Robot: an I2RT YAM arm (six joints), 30 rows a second.
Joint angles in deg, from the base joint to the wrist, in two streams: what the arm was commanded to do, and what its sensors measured. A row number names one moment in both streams.
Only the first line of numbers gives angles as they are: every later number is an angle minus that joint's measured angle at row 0.
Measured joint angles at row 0:
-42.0, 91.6, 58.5, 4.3, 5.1, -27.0
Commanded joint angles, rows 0 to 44:
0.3, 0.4, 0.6, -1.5, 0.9, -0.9
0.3, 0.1, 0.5, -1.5, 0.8, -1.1
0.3, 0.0, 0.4, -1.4, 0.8, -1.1
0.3, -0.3, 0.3, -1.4, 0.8, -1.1
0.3, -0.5, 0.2, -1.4, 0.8, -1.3
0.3, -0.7, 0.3, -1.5, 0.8, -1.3
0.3, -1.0, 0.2, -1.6, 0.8, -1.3
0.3, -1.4, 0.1, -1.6, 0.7, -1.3
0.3, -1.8, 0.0, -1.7, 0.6, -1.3
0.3, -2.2, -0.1, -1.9, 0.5, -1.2
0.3, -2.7, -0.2, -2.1, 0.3, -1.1
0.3, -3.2, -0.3, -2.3, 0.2, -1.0
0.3, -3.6, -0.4, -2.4, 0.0, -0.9
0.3, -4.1, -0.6, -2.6, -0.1, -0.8
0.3, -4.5, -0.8, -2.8, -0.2, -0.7
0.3, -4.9, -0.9, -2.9, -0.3, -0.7
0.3, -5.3, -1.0, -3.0, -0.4, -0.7
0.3, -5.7, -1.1, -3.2, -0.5, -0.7
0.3, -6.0, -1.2, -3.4, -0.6, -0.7
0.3, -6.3, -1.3, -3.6, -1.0, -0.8
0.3, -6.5, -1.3, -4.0, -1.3, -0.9
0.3, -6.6, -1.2, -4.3, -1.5, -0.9
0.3, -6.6, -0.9, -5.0, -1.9, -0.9
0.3, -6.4, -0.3, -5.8, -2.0, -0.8
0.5, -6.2, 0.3, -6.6, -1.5, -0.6
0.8, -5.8, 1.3, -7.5, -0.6, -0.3
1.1, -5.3, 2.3, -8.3, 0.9, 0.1
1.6, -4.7, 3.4, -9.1, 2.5, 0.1
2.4, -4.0, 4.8, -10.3, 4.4, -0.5
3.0, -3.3, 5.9, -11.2, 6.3, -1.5
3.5, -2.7, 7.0, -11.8, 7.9, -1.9
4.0, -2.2, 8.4, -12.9, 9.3, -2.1
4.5, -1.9, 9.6, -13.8, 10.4, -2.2
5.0, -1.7, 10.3, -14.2, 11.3, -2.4
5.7, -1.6, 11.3, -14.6, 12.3, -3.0
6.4, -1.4, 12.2, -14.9, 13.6, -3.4
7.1, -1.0, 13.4, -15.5, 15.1, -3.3
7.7, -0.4, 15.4, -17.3, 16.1, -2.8
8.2, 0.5, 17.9, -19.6, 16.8, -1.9
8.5, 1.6, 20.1, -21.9, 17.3, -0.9
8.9, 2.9, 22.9, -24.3, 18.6, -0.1
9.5, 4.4, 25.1, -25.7, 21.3, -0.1
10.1, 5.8, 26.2, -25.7, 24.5, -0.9
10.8, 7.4, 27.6, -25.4, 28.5, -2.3
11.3, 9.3, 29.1, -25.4, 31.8, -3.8
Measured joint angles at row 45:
10.1, 5.4, 26.4, -20.3, 20.8, -1.9
